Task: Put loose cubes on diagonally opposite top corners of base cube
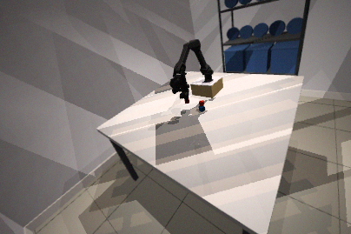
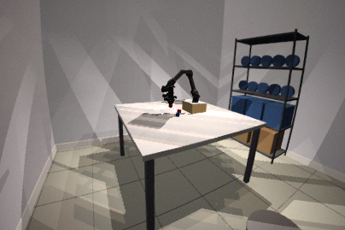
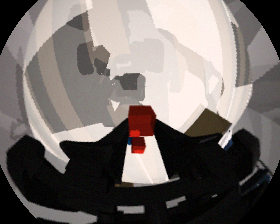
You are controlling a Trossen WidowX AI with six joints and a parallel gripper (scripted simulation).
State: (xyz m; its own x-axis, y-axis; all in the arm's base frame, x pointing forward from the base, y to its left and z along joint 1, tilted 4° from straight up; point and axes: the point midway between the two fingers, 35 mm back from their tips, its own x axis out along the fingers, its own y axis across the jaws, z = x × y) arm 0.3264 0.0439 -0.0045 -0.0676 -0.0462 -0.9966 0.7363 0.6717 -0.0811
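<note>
Now: the blue cube 9 cm to the left of my gripper tip, 8 cm below it and 6 cm behind it.
</note>
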